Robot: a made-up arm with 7 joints. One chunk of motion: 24 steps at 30 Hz.
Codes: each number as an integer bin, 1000 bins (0 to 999) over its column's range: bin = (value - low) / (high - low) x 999, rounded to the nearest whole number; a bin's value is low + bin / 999 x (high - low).
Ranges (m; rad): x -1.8..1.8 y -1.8..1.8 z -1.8..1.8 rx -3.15..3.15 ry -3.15..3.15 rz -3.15..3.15
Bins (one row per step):
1: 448 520 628 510 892 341
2: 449 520 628 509 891 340
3: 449 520 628 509 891 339
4: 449 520 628 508 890 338
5: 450 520 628 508 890 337
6: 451 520 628 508 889 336
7: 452 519 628 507 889 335
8: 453 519 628 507 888 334
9: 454 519 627 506 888 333
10: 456 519 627 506 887 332
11: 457 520 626 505 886 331
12: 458 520 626 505 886 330
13: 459 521 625 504 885 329
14: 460 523 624 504 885 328
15: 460 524 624 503 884 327
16: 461 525 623 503 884 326
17: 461 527 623 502 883 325
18: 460 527 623 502 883 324
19: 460 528 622 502 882 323
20: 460 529 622 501 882 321
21: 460 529 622 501 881 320
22: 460 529 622 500 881 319
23: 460 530 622 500 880 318
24: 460 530 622 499 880 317
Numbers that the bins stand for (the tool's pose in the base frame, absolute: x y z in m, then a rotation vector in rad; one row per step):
1: -0.1856 0.0739 0.4631 0.0662 2.4752 -0.9995
2: -0.1820 0.0739 0.4631 0.0599 2.4689 -1.0059
3: -0.1820 0.0739 0.4631 0.0599 2.4689 -1.0122
4: -0.1820 0.0739 0.4631 0.0536 2.4626 -1.0185
5: -0.1784 0.0739 0.4631 0.0536 2.4626 -1.0248
6: -0.1748 0.0739 0.4631 0.0536 2.4563 -1.0311
7: -0.1712 0.0703 0.4631 0.0473 2.4563 -1.0374
8: -0.1676 0.0703 0.4631 0.0473 2.4500 -1.0437
9: -0.1640 0.0703 0.4595 0.0410 2.4500 -1.0500
10: -0.1568 0.0703 0.4595 0.0410 2.4437 -1.0563
11: -0.1532 0.0739 0.4559 0.0347 2.4374 -1.0626
12: -0.1495 0.0739 0.4559 0.0347 2.4374 -1.0689
13: -0.1459 0.0775 0.4523 0.0284 2.4311 -1.0752
14: -0.1423 0.0847 0.4486 0.0284 2.4311 -1.0815
15: -0.1423 0.0883 0.4486 0.0221 2.4248 -1.0878
16: -0.1387 0.0919 0.4450 0.0221 2.4248 -1.0941
17: -0.1387 0.0991 0.4450 0.0158 2.4185 -1.1005
18: -0.1423 0.0991 0.4450 0.0158 2.4185 -1.1068
19: -0.1423 0.1027 0.4414 0.0158 2.4122 -1.1131
20: -0.1423 0.1063 0.4414 0.0095 2.4122 -1.1257
21: -0.1423 0.1063 0.4414 0.0095 2.4059 -1.1320
22: -0.1423 0.1063 0.4414 0.0032 2.4059 -1.1383
23: -0.1423 0.1099 0.4414 0.0032 2.3995 -1.1446
24: -0.1423 0.1099 0.4414 -0.0032 2.3995 -1.1509

